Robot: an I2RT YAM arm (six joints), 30 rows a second.
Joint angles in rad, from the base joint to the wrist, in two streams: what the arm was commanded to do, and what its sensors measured. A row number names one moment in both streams.
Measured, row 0: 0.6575, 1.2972, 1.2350, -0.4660, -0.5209, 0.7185
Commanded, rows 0 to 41: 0.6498, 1.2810, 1.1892, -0.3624, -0.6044, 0.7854; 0.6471, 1.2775, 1.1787, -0.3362, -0.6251, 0.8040; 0.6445, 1.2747, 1.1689, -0.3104, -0.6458, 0.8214; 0.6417, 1.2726, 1.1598, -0.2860, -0.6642, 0.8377; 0.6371, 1.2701, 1.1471, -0.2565, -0.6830, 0.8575; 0.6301, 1.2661, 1.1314, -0.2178, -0.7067, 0.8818; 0.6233, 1.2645, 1.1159, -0.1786, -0.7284, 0.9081; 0.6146, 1.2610, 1.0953, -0.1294, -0.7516, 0.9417; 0.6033, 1.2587, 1.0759, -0.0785, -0.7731, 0.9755; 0.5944, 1.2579, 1.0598, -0.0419, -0.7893, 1.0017; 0.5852, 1.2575, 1.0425, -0.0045, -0.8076, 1.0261; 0.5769, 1.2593, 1.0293, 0.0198, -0.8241, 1.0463; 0.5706, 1.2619, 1.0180, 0.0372, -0.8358, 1.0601; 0.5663, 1.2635, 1.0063, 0.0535, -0.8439, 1.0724; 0.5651, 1.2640, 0.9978, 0.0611, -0.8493, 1.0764; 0.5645, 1.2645, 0.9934, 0.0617, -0.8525, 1.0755; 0.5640, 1.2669, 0.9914, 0.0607, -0.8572, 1.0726; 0.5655, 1.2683, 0.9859, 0.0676, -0.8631, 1.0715; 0.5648, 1.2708, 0.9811, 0.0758, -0.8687, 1.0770; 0.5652, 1.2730, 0.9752, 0.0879, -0.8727, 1.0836; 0.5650, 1.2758, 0.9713, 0.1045, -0.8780, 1.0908; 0.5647, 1.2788, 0.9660, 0.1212, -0.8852, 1.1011; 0.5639, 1.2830, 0.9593, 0.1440, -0.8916, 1.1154; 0.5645, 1.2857, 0.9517, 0.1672, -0.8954, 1.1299; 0.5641, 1.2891, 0.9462, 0.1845, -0.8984, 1.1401; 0.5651, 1.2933, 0.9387, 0.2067, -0.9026, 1.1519; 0.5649, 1.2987, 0.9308, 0.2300, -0.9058, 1.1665; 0.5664, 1.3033, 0.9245, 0.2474, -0.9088, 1.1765; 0.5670, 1.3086, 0.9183, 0.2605, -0.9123, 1.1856; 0.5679, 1.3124, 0.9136, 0.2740, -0.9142, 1.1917; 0.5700, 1.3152, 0.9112, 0.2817, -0.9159, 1.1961; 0.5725, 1.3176, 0.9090, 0.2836, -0.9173, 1.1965; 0.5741, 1.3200, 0.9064, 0.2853, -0.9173, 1.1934; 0.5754, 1.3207, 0.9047, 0.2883, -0.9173, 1.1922; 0.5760, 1.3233, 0.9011, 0.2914, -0.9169, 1.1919; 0.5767, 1.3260, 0.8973, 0.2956, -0.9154, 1.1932; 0.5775, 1.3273, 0.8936, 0.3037, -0.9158, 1.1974; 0.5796, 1.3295, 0.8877, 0.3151, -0.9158, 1.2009; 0.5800, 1.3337, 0.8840, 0.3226, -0.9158, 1.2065; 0.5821, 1.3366, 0.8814, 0.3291, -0.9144, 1.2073; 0.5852, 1.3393, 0.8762, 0.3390, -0.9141, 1.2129; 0.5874, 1.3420, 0.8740, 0.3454, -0.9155, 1.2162
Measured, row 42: 0.5747, 1.3281, 0.8940, 0.2962, -0.8967, 1.1950
